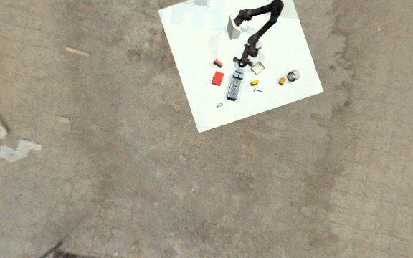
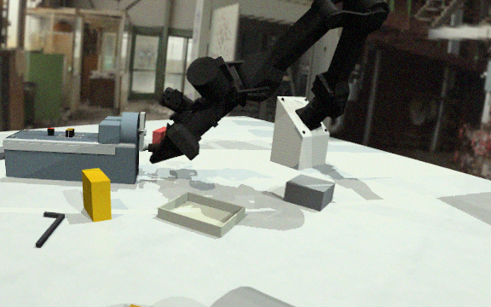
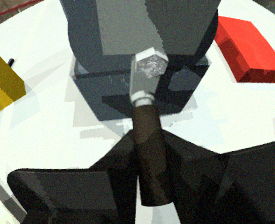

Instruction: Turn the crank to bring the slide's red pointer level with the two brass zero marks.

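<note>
Right now my gripper tip is 1 cm past the dark crank handle, 1 cm to the right of it and 3 cm below it. The rest, counted from my gripper tip: red pointer 15 cm ahead, 14 cm to the right, 5 cm above; then shallow grey tray 5 cm ahead, 19 cm to the left, 3 cm below; then yellow block 17 cm ahead, 8 cm to the left.
</note>
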